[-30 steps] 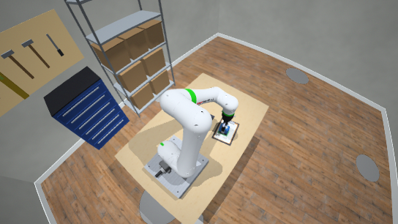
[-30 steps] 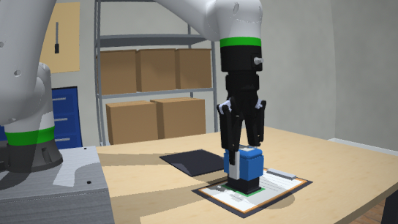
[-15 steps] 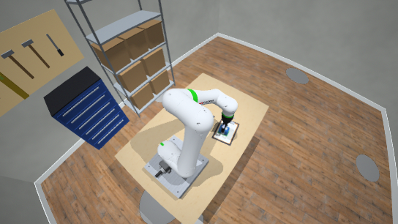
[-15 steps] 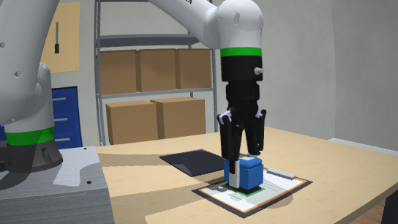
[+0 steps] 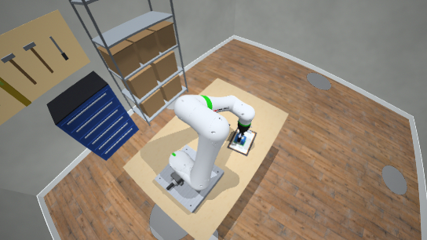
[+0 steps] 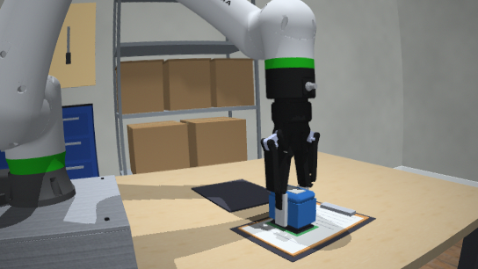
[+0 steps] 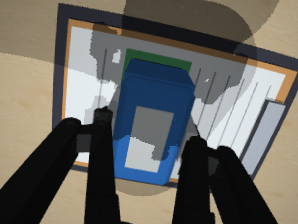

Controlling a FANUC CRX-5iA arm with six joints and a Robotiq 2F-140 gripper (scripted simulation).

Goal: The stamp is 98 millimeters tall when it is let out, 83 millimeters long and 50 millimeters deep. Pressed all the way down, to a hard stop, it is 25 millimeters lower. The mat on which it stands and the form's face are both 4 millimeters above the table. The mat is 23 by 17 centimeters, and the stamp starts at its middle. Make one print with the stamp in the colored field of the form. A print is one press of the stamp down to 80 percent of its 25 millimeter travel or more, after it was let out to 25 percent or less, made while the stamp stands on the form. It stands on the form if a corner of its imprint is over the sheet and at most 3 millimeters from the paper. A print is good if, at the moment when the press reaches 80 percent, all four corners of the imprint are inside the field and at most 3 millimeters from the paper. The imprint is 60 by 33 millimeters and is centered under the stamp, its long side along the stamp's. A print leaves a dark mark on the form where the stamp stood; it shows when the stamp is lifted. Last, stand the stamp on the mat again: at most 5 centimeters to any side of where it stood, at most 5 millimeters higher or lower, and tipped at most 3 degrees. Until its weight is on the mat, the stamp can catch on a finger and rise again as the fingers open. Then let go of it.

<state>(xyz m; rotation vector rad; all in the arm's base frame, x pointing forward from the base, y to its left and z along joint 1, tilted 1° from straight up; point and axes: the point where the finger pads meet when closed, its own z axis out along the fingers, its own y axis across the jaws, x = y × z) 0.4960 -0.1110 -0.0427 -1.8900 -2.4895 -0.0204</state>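
Right now the blue stamp is 10 mm below my hand. Round my hand: dark mat: 30 mm behind, 270 mm to the left, 40 mm below; then form: 40 mm ahead, 40 mm below.
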